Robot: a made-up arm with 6 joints. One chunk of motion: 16 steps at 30 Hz.
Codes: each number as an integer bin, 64 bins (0 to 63) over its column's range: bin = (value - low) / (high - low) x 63, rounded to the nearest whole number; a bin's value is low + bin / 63 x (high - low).
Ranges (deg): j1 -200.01..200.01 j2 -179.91..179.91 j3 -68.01..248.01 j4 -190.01..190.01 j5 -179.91..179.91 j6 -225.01..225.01
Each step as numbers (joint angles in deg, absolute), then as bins.
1 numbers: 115.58 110.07 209.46 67.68 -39.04 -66.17
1 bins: 50 51 55 43 25 22
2 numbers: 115.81 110.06 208.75 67.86 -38.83 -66.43
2 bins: 50 51 55 43 25 22
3 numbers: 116.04 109.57 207.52 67.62 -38.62 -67.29
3 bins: 50 51 55 43 25 22
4 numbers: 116.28 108.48 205.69 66.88 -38.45 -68.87
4 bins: 50 50 55 43 25 22
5 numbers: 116.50 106.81 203.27 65.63 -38.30 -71.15
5 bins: 50 50 54 42 25 22
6 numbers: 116.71 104.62 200.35 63.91 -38.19 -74.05
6 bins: 50 50 53 42 25 21
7 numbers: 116.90 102.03 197.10 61.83 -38.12 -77.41
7 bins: 50 49 53 42 25 21
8 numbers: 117.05 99.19 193.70 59.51 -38.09 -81.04
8 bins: 50 49 52 41 25 20
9 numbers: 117.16 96.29 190.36 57.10 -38.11 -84.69
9 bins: 50 48 52 41 25 20
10 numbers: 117.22 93.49 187.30 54.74 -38.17 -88.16
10 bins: 50 48 51 41 25 19
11 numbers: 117.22 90.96 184.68 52.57 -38.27 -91.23
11 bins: 50 47 50 40 25 19
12 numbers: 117.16 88.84 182.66 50.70 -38.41 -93.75
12 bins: 50 47 50 40 25 18
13 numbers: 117.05 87.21 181.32 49.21 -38.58 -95.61
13 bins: 50 47 50 40 25 18
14 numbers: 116.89 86.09 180.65 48.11 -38.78 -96.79
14 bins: 50 47 50 39 25 18
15 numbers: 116.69 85.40 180.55 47.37 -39.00 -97.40
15 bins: 50 46 50 39 25 18
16 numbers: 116.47 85.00 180.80 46.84 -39.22 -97.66
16 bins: 50 46 50 39 25 18
